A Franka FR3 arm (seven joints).
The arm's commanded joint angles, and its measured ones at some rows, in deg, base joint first. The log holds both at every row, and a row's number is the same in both.
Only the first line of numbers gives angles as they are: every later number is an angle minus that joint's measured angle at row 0.
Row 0, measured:
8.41 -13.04 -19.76 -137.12 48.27 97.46 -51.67
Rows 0 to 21, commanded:
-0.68 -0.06 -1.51 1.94 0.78 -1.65 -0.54
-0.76 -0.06 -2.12 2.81 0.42 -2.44 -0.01
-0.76 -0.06 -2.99 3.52 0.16 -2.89 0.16
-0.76 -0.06 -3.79 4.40 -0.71 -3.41 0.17
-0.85 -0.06 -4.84 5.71 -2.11 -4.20 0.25
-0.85 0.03 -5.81 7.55 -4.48 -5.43 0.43
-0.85 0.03 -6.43 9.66 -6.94 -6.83 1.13
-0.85 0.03 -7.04 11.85 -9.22 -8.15 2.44
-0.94 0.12 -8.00 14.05 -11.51 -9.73 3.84
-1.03 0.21 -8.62 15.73 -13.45 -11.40 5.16
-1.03 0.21 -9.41 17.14 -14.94 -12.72 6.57
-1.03 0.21 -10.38 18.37 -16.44 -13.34 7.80
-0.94 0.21 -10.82 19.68 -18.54 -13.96 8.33
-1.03 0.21 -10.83 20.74 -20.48 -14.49 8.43
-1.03 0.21 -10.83 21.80 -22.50 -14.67 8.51
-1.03 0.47 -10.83 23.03 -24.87 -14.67 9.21
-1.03 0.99 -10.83 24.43 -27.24 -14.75 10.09
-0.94 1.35 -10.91 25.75 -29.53 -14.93 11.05
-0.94 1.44 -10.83 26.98 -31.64 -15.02 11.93
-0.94 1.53 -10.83 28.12 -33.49 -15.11 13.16
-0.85 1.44 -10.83 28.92 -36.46 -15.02 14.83
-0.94 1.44 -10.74 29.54 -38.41 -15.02 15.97
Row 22, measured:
-0.66 0.22 -11.15 25.91 -33.05 -13.13 12.35
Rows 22 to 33, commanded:
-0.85 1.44 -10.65 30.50 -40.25 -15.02 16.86
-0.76 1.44 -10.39 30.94 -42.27 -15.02 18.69
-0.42 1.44 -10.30 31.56 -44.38 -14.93 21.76
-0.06 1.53 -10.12 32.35 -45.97 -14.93 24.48
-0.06 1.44 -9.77 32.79 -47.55 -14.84 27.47
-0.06 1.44 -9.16 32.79 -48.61 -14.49 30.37
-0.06 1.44 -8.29 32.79 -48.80 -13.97 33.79
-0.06 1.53 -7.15 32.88 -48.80 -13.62 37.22
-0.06 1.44 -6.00 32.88 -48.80 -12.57 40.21
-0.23 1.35 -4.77 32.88 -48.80 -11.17 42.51
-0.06 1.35 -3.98 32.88 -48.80 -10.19 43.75
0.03 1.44 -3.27 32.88 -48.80 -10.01 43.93
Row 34, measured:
-0.37 0.45 -5.39 31.54 -47.71 -11.41 39.89
